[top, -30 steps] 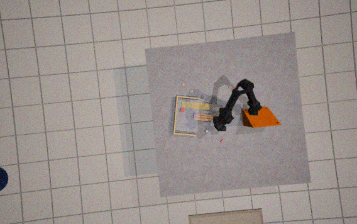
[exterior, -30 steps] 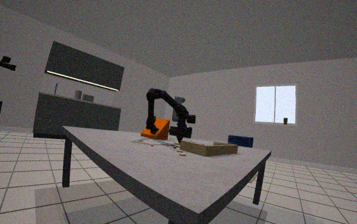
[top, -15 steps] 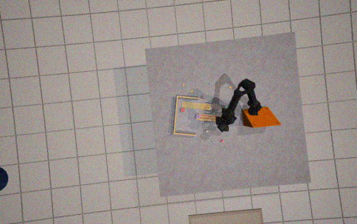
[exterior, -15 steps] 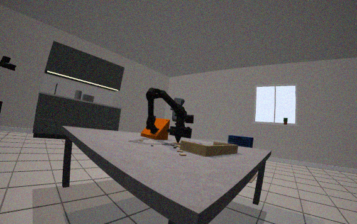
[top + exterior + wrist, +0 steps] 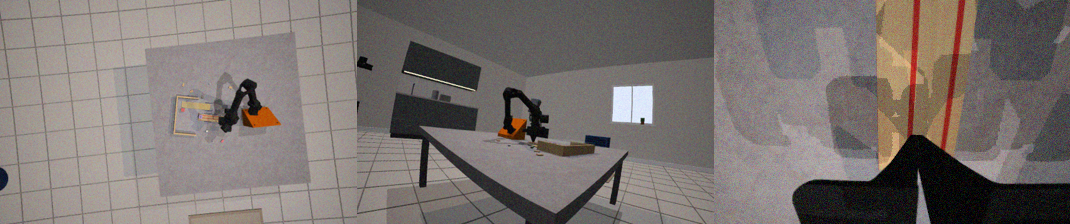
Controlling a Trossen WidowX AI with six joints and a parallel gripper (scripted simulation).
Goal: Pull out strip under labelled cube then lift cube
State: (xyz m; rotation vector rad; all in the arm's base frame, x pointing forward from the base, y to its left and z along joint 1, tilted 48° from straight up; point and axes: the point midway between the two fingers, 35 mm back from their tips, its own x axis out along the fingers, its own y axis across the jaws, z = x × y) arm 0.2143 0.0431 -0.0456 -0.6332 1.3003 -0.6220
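My gripper tip is 220 mm short of the purple cube, 20 mm to the left of it and 20 mm below it. Also, from my gripper tip: pink piece (190 mm to the left, 20 mm ahead).
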